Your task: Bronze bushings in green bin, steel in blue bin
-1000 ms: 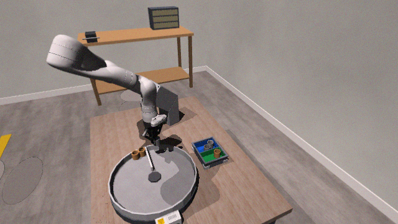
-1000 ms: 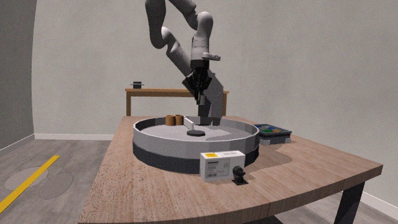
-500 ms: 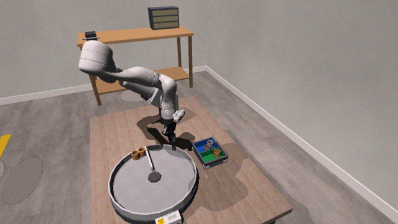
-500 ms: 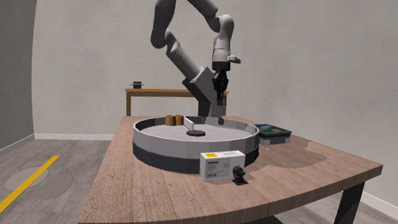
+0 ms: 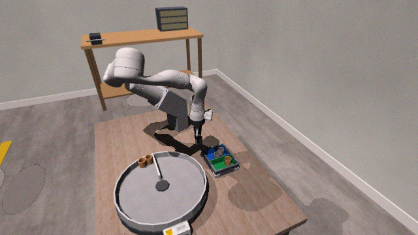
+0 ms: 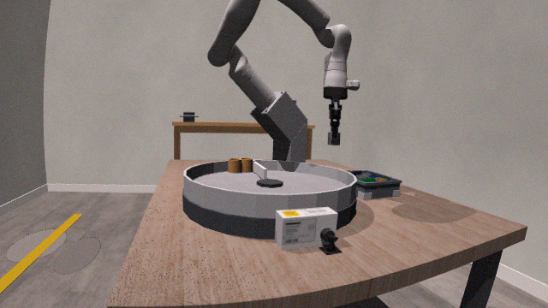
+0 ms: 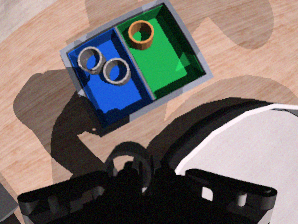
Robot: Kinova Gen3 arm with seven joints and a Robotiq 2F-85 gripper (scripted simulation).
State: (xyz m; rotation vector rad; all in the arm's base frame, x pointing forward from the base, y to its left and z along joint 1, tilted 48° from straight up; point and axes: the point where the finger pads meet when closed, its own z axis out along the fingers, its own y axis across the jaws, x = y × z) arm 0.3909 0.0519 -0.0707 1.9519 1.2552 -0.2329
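Right now my hand is 5 cm short of the tray, 11 cm to the right of it and 15 cm above it. The rest, counted from my hand: turntable: 9 cm ahead, 24 cm to the right, 13 cm below.
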